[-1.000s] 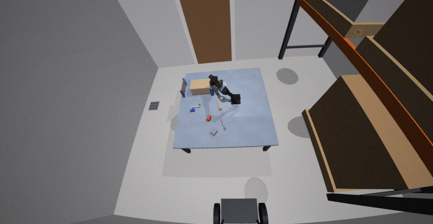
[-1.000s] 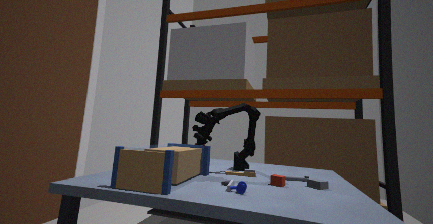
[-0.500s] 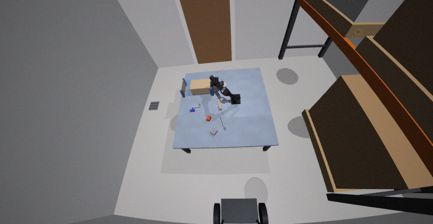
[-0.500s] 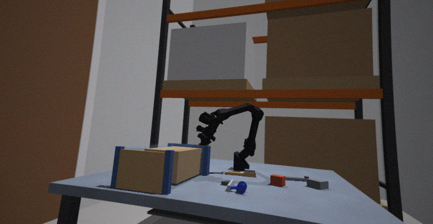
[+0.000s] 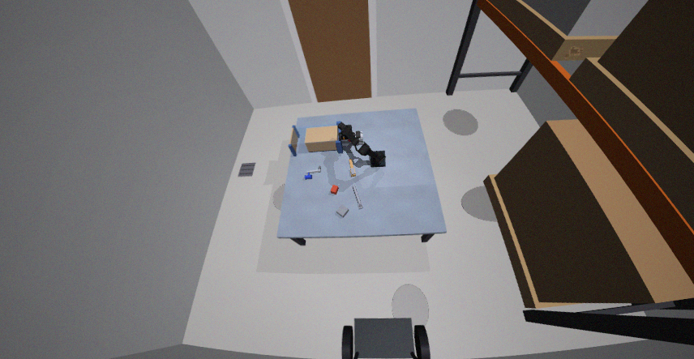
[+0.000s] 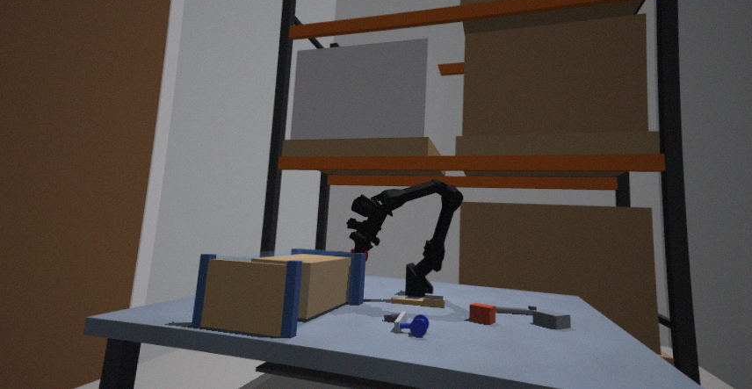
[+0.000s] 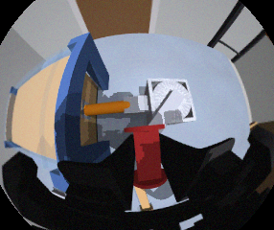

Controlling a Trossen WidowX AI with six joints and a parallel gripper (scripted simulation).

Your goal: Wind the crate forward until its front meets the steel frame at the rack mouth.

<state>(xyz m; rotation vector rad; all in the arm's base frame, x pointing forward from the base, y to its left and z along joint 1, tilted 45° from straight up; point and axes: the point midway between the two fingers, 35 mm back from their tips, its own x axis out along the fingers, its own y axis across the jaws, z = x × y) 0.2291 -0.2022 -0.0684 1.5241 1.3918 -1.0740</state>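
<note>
Right now my gripper tip is 30 mm past the winch handle, 10 mm to the left of it and 30 mm above it. From my gripper tip the other things lie so: blue frame: 90 mm ahead, 60 mm to the right, 30 mm below; red knob: 20 mm to the left; grey winch: 90 mm behind, 60 mm to the right, 100 mm below.
</note>
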